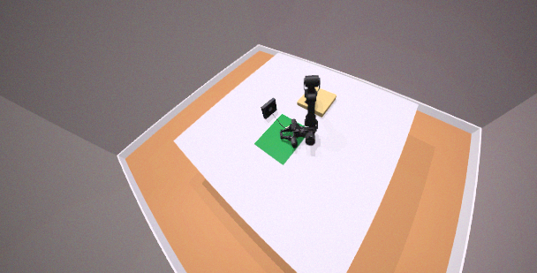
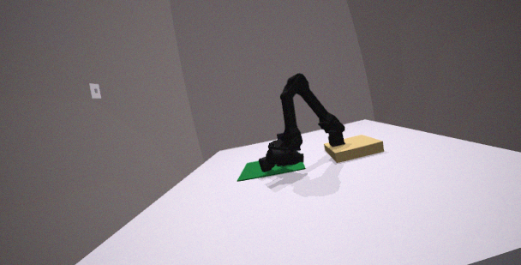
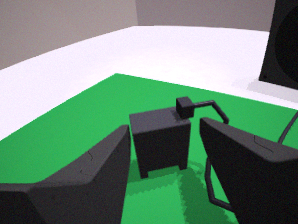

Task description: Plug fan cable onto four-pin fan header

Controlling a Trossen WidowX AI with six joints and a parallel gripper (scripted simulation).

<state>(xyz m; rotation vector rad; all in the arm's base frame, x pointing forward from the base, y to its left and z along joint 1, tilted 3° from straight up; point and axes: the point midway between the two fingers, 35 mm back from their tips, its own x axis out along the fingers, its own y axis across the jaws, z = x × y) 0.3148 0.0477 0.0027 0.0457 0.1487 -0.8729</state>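
My gripper tip is now 10 mm above the black fan plug. The rest, counted from my gripper tip: green board (50 mm below, 10 mm to the left); then black fan (190 mm to the right, 90 mm behind, 30 mm above); then white four-pin fan header (80 mm behind, 30 mm below, 10 mm to the right).
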